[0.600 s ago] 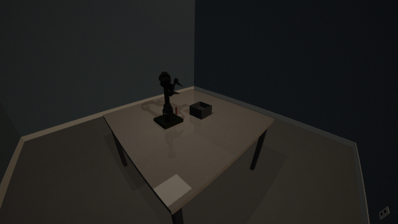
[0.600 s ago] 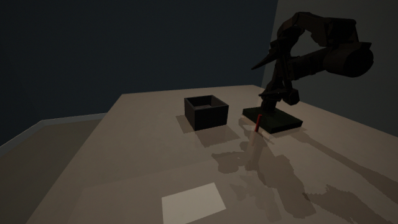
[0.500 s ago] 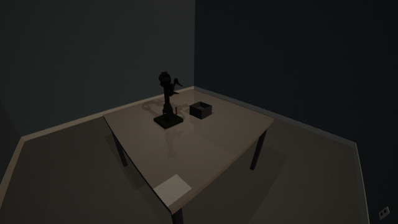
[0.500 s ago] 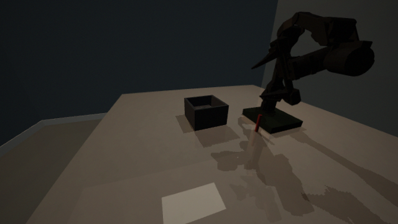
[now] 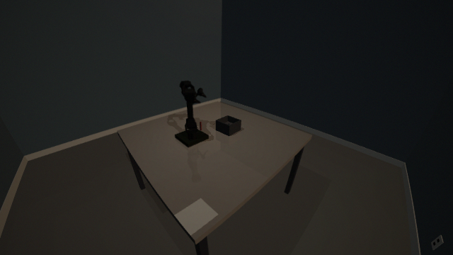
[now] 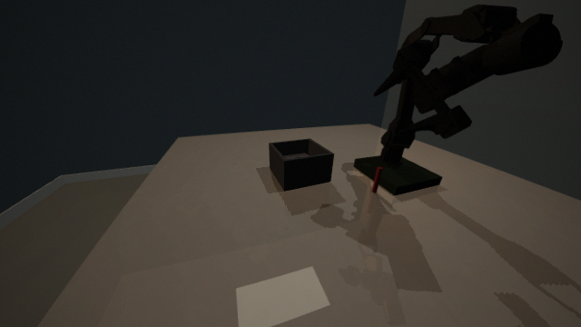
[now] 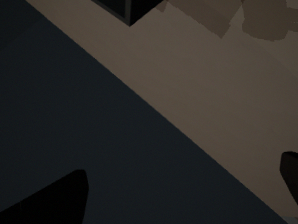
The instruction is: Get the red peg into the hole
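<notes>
Right now my gripper tip is 80 mm past the red peg, 80 mm to the left of it and 210 mm above it. The rest, counted from my gripper tip: grey plate: 140 mm ahead, 210 mm to the right, 200 mm below; dark box: 140 mm ahead, 210 mm to the right, 220 mm below.
</notes>
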